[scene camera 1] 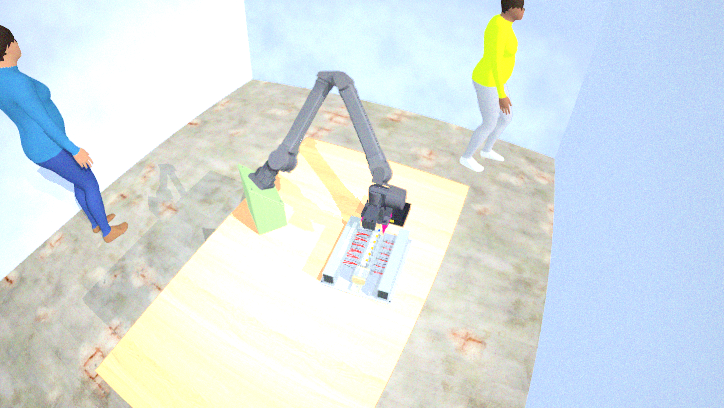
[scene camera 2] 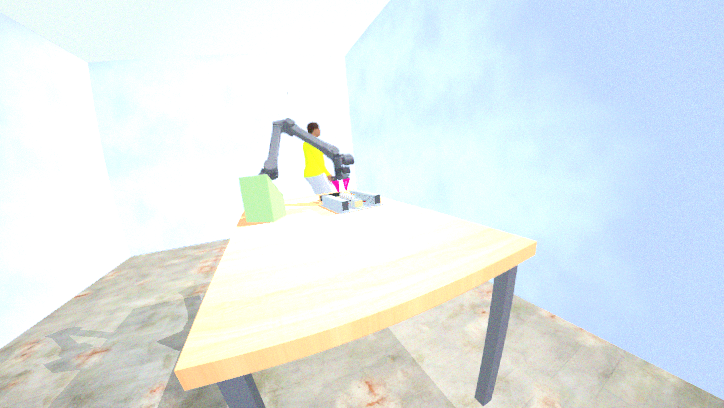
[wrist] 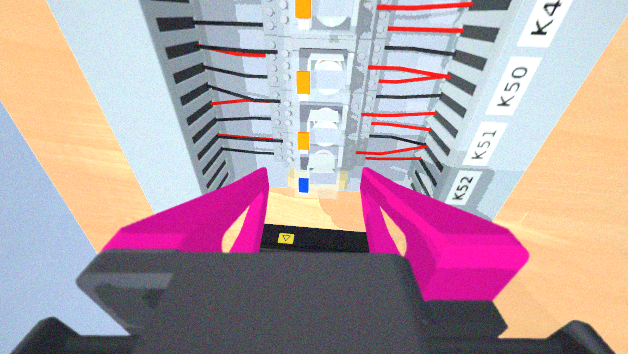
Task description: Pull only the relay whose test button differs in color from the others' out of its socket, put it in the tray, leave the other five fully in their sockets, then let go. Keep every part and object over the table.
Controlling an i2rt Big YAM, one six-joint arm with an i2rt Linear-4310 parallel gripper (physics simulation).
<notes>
In view: my gripper (wrist: 314, 177), a relay (wrist: 319, 178), a relay (wrist: 318, 131) and a relay (wrist: 319, 76).
</notes>
